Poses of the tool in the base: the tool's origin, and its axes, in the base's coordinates. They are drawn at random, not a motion.
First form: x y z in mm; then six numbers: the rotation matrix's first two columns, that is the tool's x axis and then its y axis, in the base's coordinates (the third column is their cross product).
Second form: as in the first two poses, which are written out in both.
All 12 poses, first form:
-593, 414, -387, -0.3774, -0.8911, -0.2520, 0.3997, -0.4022, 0.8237
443, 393, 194, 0.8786, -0.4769, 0.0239, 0.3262, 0.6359, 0.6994
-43, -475, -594, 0.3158, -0.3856, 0.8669, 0.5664, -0.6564, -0.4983
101, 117, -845, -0.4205, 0.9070, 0.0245, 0.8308, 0.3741, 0.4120
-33, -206, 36, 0.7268, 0.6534, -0.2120, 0.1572, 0.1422, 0.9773
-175, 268, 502, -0.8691, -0.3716, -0.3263, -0.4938, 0.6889, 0.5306
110, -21, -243, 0.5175, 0.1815, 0.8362, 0.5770, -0.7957, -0.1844
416, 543, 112, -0.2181, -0.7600, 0.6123, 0.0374, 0.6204, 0.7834
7, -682, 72, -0.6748, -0.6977, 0.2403, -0.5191, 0.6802, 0.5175
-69, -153, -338, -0.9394, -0.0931, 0.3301, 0.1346, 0.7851, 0.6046
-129, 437, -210, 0.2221, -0.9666, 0.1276, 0.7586, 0.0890, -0.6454
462, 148, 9, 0.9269, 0.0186, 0.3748, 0.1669, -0.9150, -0.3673
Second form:
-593, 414, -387, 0.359, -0.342, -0.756, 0.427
443, 393, 194, 0.363, -0.104, -0.223, 0.898
-43, -475, -594, -0.700, -0.065, -0.581, 0.409
101, 117, -845, 0.528, 0.822, 0.184, 0.103
-33, -206, 36, 0.629, 0.322, 0.181, 0.684
-175, 268, 502, -0.237, 0.914, 0.315, 0.097
110, -21, -243, -0.841, -0.225, -0.436, 0.227
416, 543, 112, 0.259, -0.697, -0.350, 0.569
7, -682, 72, 0.341, -0.891, -0.208, 0.215
-69, -153, -338, -0.011, -0.929, -0.328, 0.174
-129, 437, -210, -0.308, 0.169, -0.600, 0.718
462, 148, 9, -0.961, -0.048, -0.185, 0.200

